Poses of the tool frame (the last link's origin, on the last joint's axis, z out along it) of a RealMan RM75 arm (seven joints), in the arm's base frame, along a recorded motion.
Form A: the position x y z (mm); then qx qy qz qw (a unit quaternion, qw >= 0).
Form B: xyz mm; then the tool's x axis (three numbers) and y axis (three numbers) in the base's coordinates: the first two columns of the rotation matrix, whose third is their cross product. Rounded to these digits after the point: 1 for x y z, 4 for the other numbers.
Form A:
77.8 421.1 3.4 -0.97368 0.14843 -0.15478 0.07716
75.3 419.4 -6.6 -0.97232 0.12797 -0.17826 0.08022
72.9 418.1 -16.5 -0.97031 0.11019 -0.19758 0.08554
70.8 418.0 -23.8 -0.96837 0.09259 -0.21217 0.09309
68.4 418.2 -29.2 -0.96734 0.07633 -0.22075 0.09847
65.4 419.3 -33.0 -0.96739 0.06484 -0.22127 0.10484
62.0 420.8 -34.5 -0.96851 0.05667 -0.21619 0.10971
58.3 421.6 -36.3 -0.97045 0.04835 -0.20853 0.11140
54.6 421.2 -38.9 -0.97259 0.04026 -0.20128 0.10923
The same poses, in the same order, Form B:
77.8 421.1 3.4 0.9080 -0.3129 0.2785 -0.2652 -0.9440 -0.1962
75.3 419.4 -6.6 0.9037 -0.2775 0.3261 -0.2203 -0.9544 -0.2016
72.9 418.1 -16.5 0.8976 -0.2476 0.3646 -0.1800 -0.9611 -0.2095
70.8 418.0 -23.8 0.8928 -0.2188 0.3937 -0.1398 -0.9655 -0.2196
68.4 418.2 -29.2 0.8909 -0.1911 0.4120 -0.1042 -0.9690 -0.2242
65.4 419.3 -33.0 0.8937 -0.1718 0.4145 -0.0791 -0.9696 -0.2315
62.0 420.8 -34.5 0.9001 -0.1572 0.4063 -0.0623 -0.9695 -0.2370
58.3 421.6 -36.3 0.9084 -0.1403 0.3940 -0.0474 -0.9705 -0.2364
54.6 421.2 -38.9 0.9157 -0.1223 0.3827 -0.0343 -0.9729 -0.2287

